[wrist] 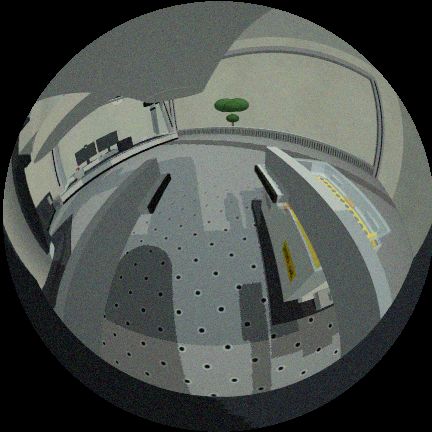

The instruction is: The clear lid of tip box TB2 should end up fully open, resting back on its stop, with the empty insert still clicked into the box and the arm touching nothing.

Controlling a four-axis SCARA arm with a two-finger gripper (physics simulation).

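Frame: origin at the arm's base, x ahead, y left, z up, level; metres.
Seen in the pictures: gripper, fingertip midpoint: (210, 160); arm's base, origin of the base link: (47, 270).
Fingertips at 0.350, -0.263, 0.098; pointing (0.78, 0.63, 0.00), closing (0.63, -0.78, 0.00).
Pixels of each thing's middle, then the offset from my fingertips to it, as dx, dy, dz. "spot": a spot on its surface instead.
- Tip box TB2, body centre: (317, 218) +0.039, -0.089, -0.047
- yellow insert, surface spot: (304, 237) spot: -0.011, -0.079, -0.028
- clear lid, surface spot: (372, 207) spot: +0.034, -0.137, -0.008
Tip box TB2 (280, 252) sits at the right of the wrist view on a dark base, its grey near wall bearing a yellow label. The right finger hides much of its top. A strip of the yellow insert (304, 237) shows at the box's near rim, and a dotted yellow edge shows past the finger. The clear lid (372, 207) shows beyond the right finger, at the far side of the box; its exact angle and its stop cannot be made out. My gripper (210, 160) is shut as far as it goes, with nothing between its fingers. Contact between finger and box cannot be judged.
A grey plate with rows of holes (215, 287) lies below, with dark shadows across it. Dark monitors (106, 142) stand in the background at the left. A green plant (231, 105) shows far back, beyond a long grille. The grey arm housing (150, 50) covers the upper left.
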